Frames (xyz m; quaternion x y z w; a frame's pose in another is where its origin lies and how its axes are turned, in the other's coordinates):
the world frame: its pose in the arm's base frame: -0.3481 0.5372 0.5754 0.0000 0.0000 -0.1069 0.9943
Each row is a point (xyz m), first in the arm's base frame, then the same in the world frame.
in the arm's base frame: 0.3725 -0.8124 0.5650
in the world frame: 0.9910 -1.1656 -0.0104
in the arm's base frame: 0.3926 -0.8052 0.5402
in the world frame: 1.0091 -1.1543 -0.0352
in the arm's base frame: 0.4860 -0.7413 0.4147
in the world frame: 1.0868 -1.0720 -0.1607
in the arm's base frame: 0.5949 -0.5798 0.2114
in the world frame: 1.1589 -0.8910 -0.3640
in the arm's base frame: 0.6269 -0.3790 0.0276
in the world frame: 1.1475 -0.6880 -0.5478
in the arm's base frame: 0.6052 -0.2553 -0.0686
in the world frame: 1.1000 -0.5717 -0.6440
